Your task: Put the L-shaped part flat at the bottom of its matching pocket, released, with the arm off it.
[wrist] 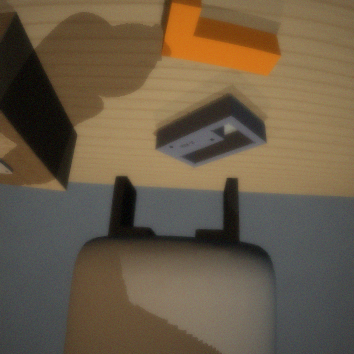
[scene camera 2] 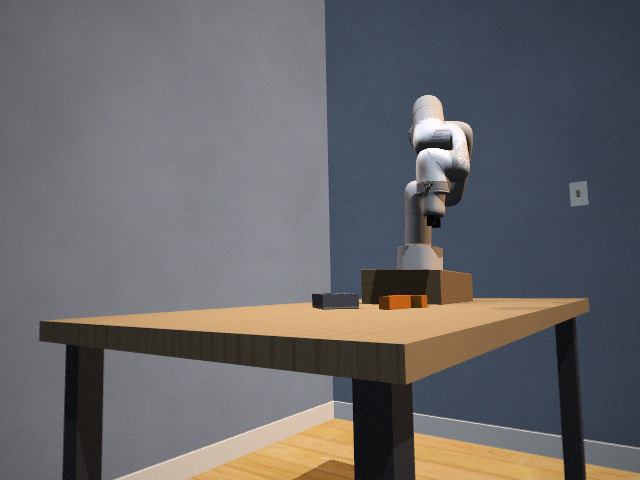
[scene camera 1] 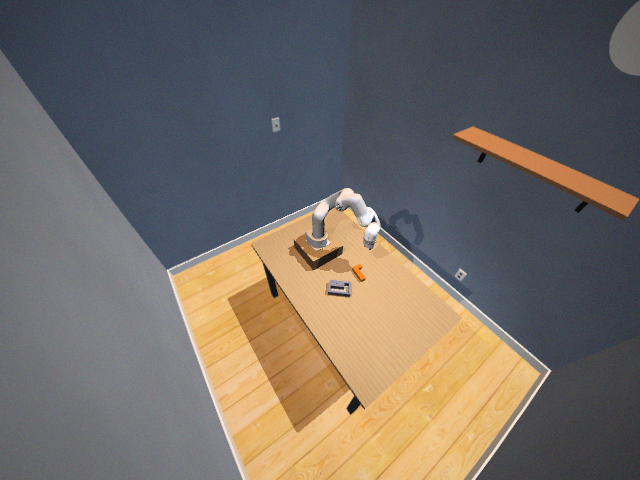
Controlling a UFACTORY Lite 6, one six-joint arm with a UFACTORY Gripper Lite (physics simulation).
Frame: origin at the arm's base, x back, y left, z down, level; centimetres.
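Seen in the pictures: hand at its tool point: (wrist: 175,208) (scene camera 2: 433,222) (scene camera 1: 367,246); arm's base at its link origin: (scene camera 2: 417,271) (scene camera 1: 318,242).
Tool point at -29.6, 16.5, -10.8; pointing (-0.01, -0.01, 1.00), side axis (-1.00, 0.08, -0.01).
Observation:
Offsets run from my tool point to a thing's middle, as dx, dy, dz. Level surfaces: height alone.
The orange L-shaped part {-3.8, -6.8, +18.6} (scene camera 1: 360,274) (scene camera 2: 395,302) (wrist: 225,54) lies flat on the table, outside the pocket block. The grey-violet pocket block {-4.1, -25.7, +18.2} (scene camera 1: 334,283) (scene camera 2: 336,301) (wrist: 187,146) lies apart from it, with an open L-shaped pocket in its top; a light patch shows in one end of the pocket. My gripper (scene camera 1: 370,248) (scene camera 2: 433,225) (wrist: 177,180) is open, with nothing between its two dark fingers. It hangs high above the table, on the wall side of the orange part in the scene camera 1 view. Nothing of the orange part is hidden there; its upper end is cut off in the wrist view.
The wooden table {dz +20.1} (scene camera 1: 392,330) (scene camera 2: 258,322) (wrist: 310,167) carries the brown base block (scene camera 1: 306,251) (scene camera 2: 455,287) (wrist: 37,100) under the arm. The arm's shadow falls beside that block. A wall shelf (scene camera 1: 547,167) is mounted high on the blue wall, away from the table.

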